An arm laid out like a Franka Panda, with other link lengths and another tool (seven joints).
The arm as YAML. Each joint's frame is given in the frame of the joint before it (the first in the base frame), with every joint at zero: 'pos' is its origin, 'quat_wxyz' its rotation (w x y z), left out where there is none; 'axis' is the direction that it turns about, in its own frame. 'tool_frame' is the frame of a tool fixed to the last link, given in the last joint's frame.
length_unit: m
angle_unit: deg
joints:
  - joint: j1
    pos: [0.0, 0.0, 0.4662]
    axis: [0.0, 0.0, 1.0]
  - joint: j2
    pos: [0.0, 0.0, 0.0]
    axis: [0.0, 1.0, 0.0]
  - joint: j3
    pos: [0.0, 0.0, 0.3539]
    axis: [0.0, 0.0, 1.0]
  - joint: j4
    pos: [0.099, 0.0, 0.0]
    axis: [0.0, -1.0, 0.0]
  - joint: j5
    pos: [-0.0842, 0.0, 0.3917]
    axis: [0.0, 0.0, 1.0]
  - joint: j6
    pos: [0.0, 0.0, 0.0]
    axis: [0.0, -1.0, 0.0]
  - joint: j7
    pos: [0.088, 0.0, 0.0]
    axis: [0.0, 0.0, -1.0]
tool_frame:
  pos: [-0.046, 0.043, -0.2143]
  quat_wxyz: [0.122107, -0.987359, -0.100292, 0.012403]
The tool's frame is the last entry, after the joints.
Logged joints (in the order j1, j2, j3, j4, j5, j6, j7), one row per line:
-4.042 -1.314 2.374 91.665 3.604 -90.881 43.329
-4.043 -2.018 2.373 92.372 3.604 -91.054 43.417
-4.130 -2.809 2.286 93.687 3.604 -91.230 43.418
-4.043 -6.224 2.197 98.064 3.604 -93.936 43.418
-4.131 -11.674 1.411 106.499 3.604 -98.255 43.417
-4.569 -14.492 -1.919 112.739 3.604 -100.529 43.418
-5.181 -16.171 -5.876 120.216 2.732 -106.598 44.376
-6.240 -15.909 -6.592 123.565 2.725 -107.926 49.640
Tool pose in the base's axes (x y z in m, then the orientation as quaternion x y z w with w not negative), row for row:
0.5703 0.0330 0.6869 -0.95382 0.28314 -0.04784 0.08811
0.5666 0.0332 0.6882 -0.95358 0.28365 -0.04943 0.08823
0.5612 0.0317 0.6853 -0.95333 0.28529 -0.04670 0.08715
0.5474 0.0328 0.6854 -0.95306 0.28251 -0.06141 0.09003
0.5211 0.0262 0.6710 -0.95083 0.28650 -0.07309 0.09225
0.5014 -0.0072 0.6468 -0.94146 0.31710 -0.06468 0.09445
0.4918 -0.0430 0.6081 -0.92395 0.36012 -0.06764 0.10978
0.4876 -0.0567 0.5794 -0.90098 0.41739 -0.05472 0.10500
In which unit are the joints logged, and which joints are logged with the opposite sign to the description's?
The joints are logged in degrees. Opposite sign: j4, j5, j6.
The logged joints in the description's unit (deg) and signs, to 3 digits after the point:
-4.042 -1.314 2.374 -91.665 -3.604 90.881 43.329
-4.043 -2.018 2.373 -92.372 -3.604 91.054 43.417
-4.130 -2.809 2.286 -93.687 -3.604 91.230 43.418
-4.043 -6.224 2.197 -98.064 -3.604 93.936 43.418
-4.131 -11.674 1.411 -106.499 -3.604 98.255 43.417
-4.569 -14.492 -1.919 -112.739 -3.604 100.529 43.418
-5.181 -16.171 -5.876 -120.216 -2.732 106.598 44.376
-6.240 -15.909 -6.592 -123.565 -2.725 107.926 49.640

